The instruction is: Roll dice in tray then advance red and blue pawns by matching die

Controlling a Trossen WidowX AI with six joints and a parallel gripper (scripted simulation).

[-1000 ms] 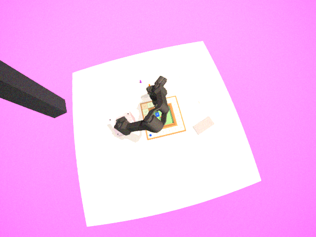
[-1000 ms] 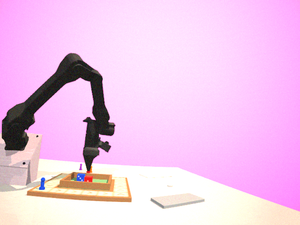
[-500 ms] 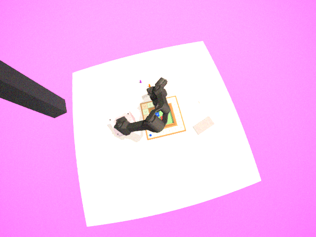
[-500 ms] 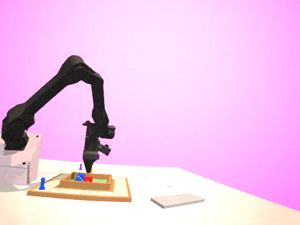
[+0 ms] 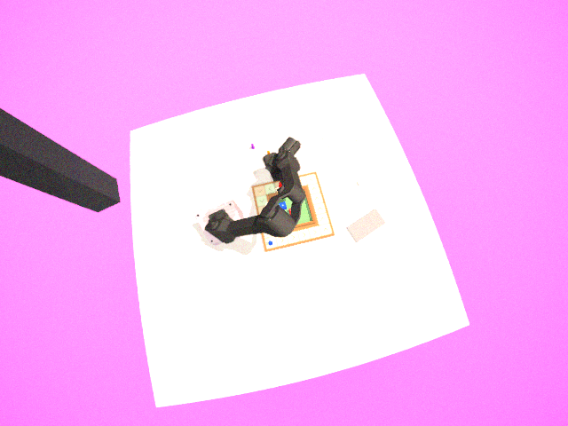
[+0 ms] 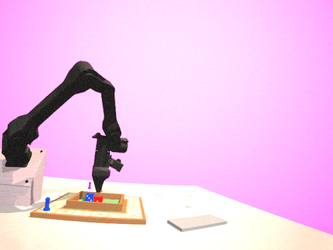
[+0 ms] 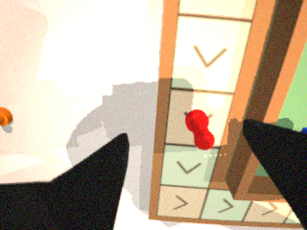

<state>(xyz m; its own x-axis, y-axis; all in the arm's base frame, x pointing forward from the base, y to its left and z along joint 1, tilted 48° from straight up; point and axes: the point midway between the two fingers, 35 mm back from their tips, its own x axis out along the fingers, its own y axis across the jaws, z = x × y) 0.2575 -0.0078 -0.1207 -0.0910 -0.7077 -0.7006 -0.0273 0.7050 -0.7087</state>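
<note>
My gripper tip is now 10 mm to the left of the red pawn. Also, from my gripper tip: purple pawn (220 mm to the left, 40 mm behind, 10 mm below); orange pawn (160 mm to the left, 10 mm below, 10 mm ahead); green floor (130 mm to the right, 20 mm below).
</note>
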